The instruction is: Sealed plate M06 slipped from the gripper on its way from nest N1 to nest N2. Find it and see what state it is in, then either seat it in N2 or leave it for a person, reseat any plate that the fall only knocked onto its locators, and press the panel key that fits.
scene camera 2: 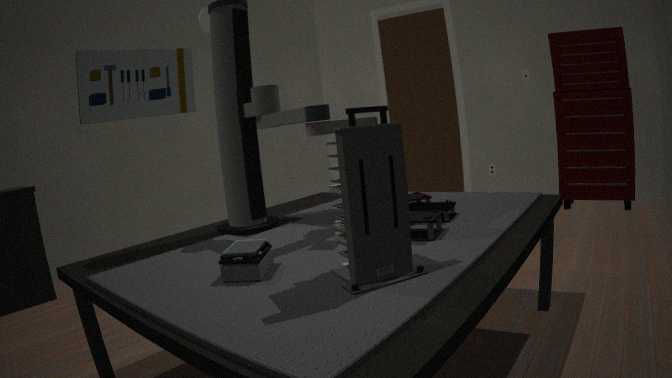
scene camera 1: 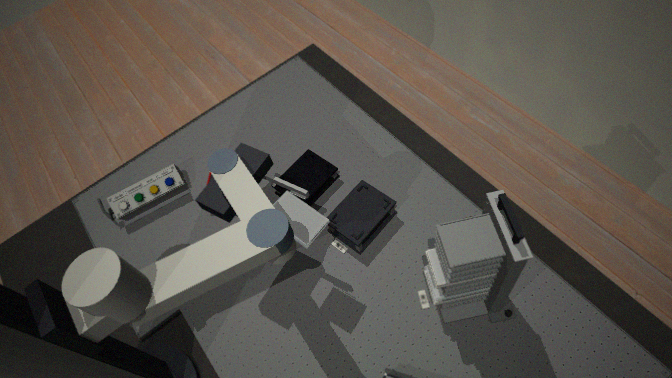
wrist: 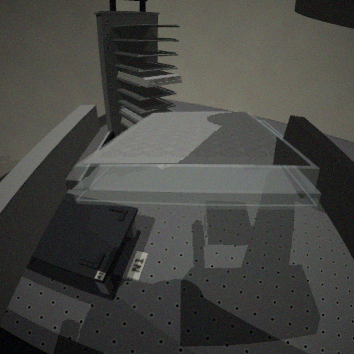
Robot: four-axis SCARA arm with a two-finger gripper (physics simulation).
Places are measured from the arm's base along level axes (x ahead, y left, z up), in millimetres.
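Pixels of known places: gripper, fingertip midpoint: [scene camera 1: 294, 214] [wrist: 193, 123]; arm's base, origin of the base link: [scene camera 2: 248, 227].
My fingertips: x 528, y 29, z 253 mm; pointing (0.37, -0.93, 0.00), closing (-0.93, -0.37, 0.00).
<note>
Ahead of a thing's pixels: the offset from my fingertips to its middle. "*": to the spot under its first point.
My gripper [scene camera 1: 299, 214] [wrist: 193, 123] is shut on a clear-lidded plate {dx -1, dy -6, dz -10 mm} [scene camera 1: 307, 222] [wrist: 165, 137], held level between the two fingers above the table. No label on it is readable. One finger shows beside it in scene camera 1; the arm hides the other. Nest N1 {dx +167, dy -5, dz -208 mm} [scene camera 1: 362, 212] [wrist: 82, 237], a dark platform with corner locators, lies to the right of the plate in scene camera 1, with no plate on it. A black nest {dx +125, dy +203, dz -214 mm} [scene camera 1: 311, 171] stands beyond the finger; its label is hidden. The key panel {dx -268, dy +495, dz -198 mm} [scene camera 1: 147, 192] has white, green, yellow and blue keys.
The plate tower {dx +243, dy -332, dz -56 mm} [scene camera 1: 502, 285] [scene camera 2: 375, 200] [wrist: 106, 65] stands past N1 and holds several shelves and plates. The shaker {* dx -5, dy -494, dz -213 mm} [scene camera 2: 245, 271] stands at the near left in scene camera 2. A red-edged thing {dx -55, dy +365, dz -217 mm} [scene camera 1: 209, 178] is mostly hidden by the arm and the dark gripper body.
</note>
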